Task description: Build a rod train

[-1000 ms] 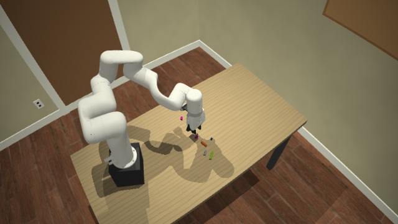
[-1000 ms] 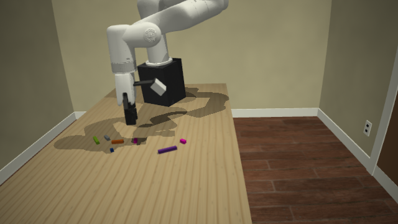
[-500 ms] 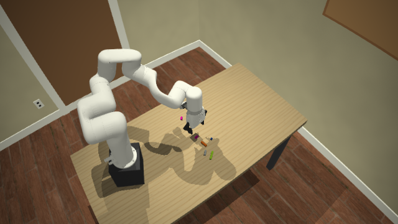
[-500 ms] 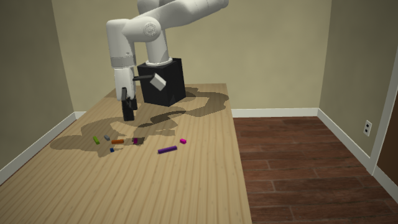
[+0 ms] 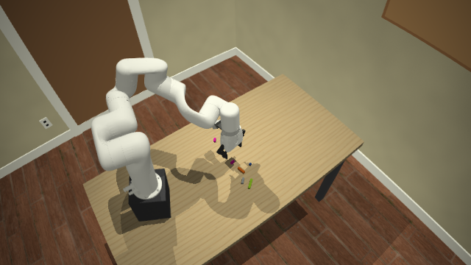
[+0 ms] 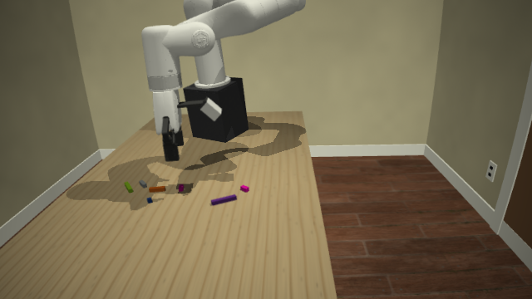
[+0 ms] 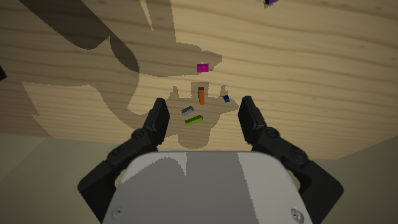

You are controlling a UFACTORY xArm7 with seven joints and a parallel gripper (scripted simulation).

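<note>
Right now the orange rod is 11 cm below my hand, 6 cm to the right of it and 1 cm ahead of it. Round my hand: grey rod (11 cm to the right, 11 cm below, 2 cm behind); small blue rod (11 cm below, 6 cm to the right, 6 cm ahead); purple rod (12 cm to the left, 11 cm below, 6 cm ahead).
</note>
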